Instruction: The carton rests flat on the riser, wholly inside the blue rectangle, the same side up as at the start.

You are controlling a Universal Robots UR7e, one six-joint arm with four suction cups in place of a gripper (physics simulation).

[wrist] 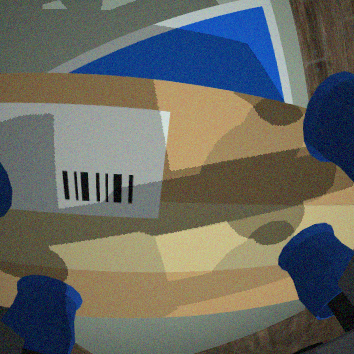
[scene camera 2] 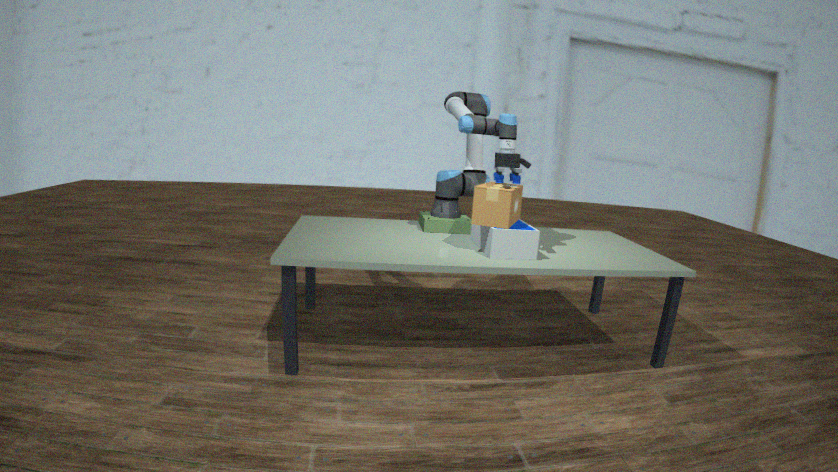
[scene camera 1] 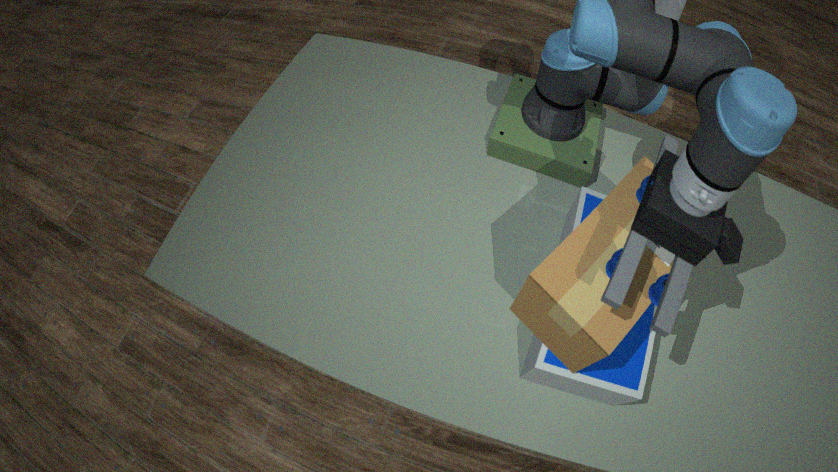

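Where they show: hand at its tool point: (wrist: 169, 229) (scene camera 2: 506, 181) (scene camera 1: 653, 242); arm's base at its link origin: (scene camera 2: 445, 215) (scene camera 1: 552, 116).
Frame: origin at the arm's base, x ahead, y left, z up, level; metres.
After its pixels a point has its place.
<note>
The brown carton (scene camera 1: 562, 275) {x 0.482, y -0.020, z 0.209 m} (scene camera 2: 497, 204) {x 0.548, y 0.014, z 0.149 m} (wrist: 211, 133) {x 0.451, y 0.130, z 0.209 m} lies on the white riser (scene camera 1: 588, 387) {x 0.596, y 0.096, z 0.030 m} (scene camera 2: 510, 243) {x 0.591, y 0.069, z 0.001 m}, label side up, with a white barcode label (wrist: 105, 158) {x 0.408, y 0.145, z 0.209 m} on top. It sits turned against the blue rectangle (scene camera 1: 627, 358) {x 0.544, y 0.154, z 0.056 m} (scene camera 2: 520, 225) {x 0.500, y 0.156, z 0.056 m} (wrist: 197, 53) {x 0.503, y 0.162, z 0.056 m}, and its front left corner hangs past the riser's left edge. My suction gripper (scene camera 1: 638, 246) {x 0.418, y 0.113, z 0.229 m} (scene camera 2: 506, 176) {x 0.418, y 0.113, z 0.229 m} hovers just above the carton's far end. Its dark blue cups (wrist: 312, 263) show at the corners of the wrist view and cast shadows on the carton top. It holds nothing.
The arm's green base block (scene camera 1: 544, 152) {x 0.114, y -0.018, z 0.001 m} (scene camera 2: 445, 224) {x 0.120, y -0.040, z -0.021 m} stands right behind the riser. The grey-green table (scene camera 1: 351, 205) {x 0.288, y -0.401, z -0.064 m} (scene camera 2: 381, 246) {x 0.381, y -0.403, z -0.064 m} stretches far to the left. Its edge runs close to the riser on the right, with wood floor beyond.
</note>
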